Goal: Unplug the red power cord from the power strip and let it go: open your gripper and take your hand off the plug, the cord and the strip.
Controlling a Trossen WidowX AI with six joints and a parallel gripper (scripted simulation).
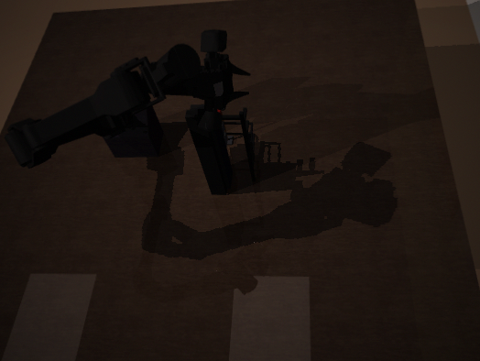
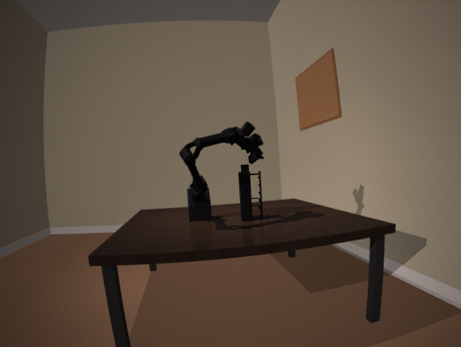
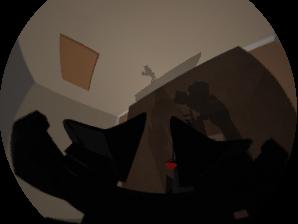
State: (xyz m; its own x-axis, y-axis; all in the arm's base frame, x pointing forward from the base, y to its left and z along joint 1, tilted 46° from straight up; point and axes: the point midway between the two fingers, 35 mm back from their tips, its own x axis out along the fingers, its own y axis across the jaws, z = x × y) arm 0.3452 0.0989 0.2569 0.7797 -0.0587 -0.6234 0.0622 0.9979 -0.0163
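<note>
Right now the red plug is 19 cm below my gripper tip, 11 cm behind it and 6 cm to the left of it. From my gripper tip the other things lie so: thin ladder-like frame 22 cm below, 3 cm behind.
</note>
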